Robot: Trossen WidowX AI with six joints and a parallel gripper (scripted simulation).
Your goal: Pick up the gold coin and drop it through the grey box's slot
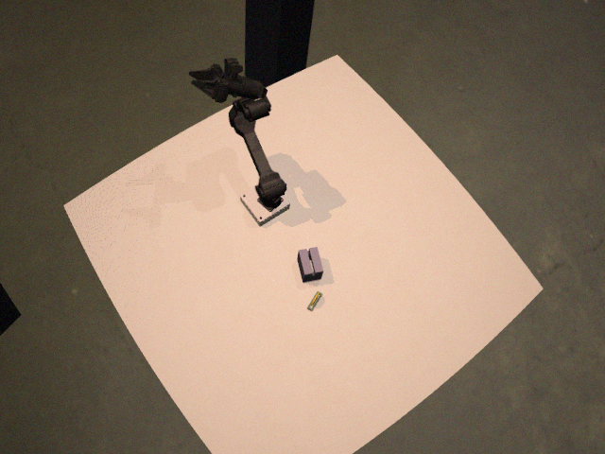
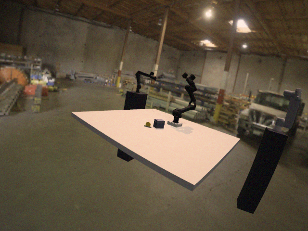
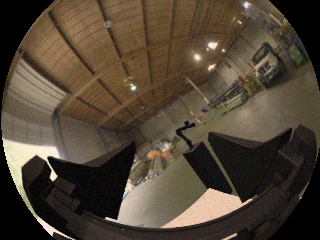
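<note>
My gripper tip is now 590 mm short of the gold coin, 60 mm to the left of it and 520 mm above it.
</note>
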